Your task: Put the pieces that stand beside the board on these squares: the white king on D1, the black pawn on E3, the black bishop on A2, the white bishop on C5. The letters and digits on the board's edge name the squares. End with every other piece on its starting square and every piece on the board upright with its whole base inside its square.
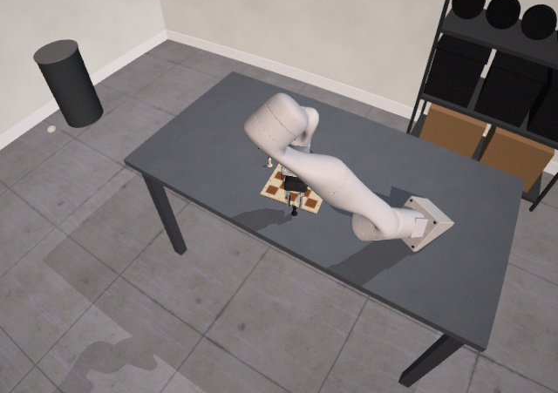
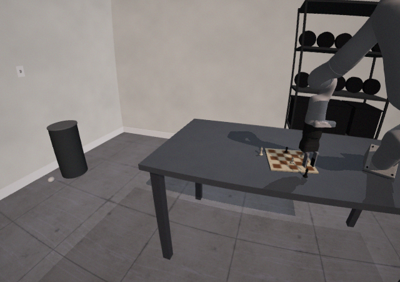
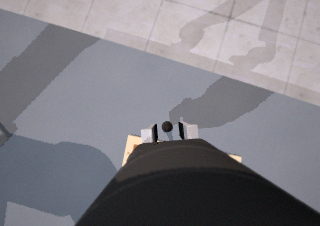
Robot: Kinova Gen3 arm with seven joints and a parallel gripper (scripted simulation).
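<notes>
My hand is 50 mm above the black bishop. Round my hand: chessboard 80 mm ahead, 120 mm to the right, 70 mm below; then white king 20 mm ahead, 180 mm to the right, 30 mm below; then black pawn 100 mm ahead, 190 mm to the right, 50 mm below.
</notes>
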